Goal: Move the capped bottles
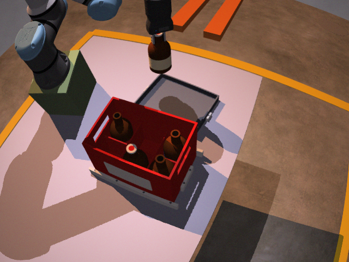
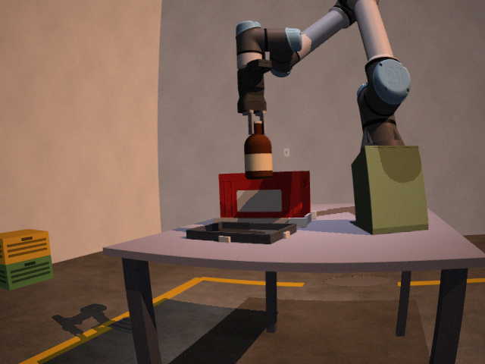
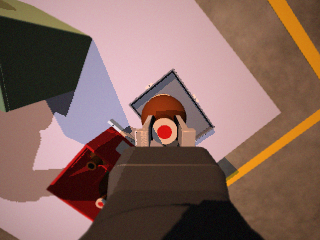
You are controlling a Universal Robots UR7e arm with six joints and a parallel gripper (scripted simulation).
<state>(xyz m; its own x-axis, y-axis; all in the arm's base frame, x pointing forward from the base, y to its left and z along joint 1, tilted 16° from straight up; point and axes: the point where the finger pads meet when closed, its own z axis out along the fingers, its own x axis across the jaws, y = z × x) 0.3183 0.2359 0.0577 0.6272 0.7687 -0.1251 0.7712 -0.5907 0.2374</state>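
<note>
The capped brown bottle is 60 mm below my hand. From my hand the other things lie so: red crate: 90 mm ahead, 270 mm to the right, 210 mm below; then open bottle: 10 mm behind, 240 mm to the right, 210 mm below; then dark tray: 60 mm ahead, 280 mm below.
</note>
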